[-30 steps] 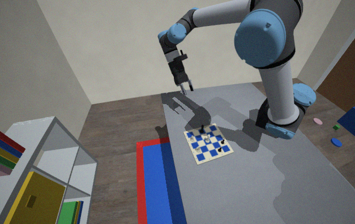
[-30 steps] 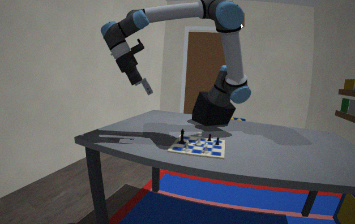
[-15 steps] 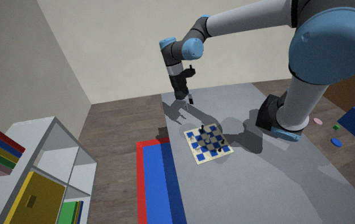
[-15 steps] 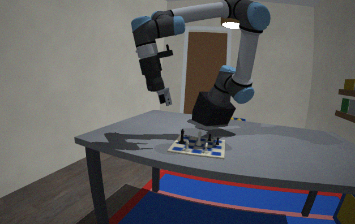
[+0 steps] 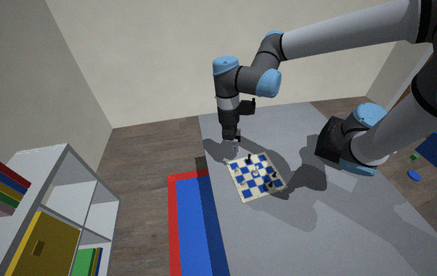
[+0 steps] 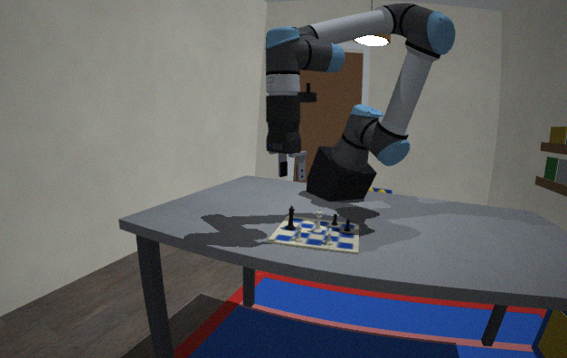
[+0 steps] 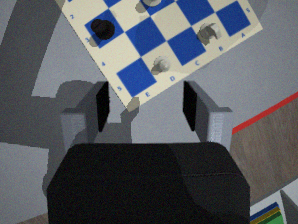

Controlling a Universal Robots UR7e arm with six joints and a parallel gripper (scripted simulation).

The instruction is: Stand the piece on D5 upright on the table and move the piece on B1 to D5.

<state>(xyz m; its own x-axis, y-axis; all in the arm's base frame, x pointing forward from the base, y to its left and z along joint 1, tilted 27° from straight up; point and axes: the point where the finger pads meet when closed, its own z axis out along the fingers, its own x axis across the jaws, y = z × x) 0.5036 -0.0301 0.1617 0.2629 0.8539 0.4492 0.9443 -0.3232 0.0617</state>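
My hand is 15 cm above the small white piece, 3 cm to the right of it and 1 cm past it. Also, from my hand: chessboard 17 cm below, 10 cm behind, 4 cm to the left; then tall black piece 14 cm below, 7 cm behind, 3 cm to the right.
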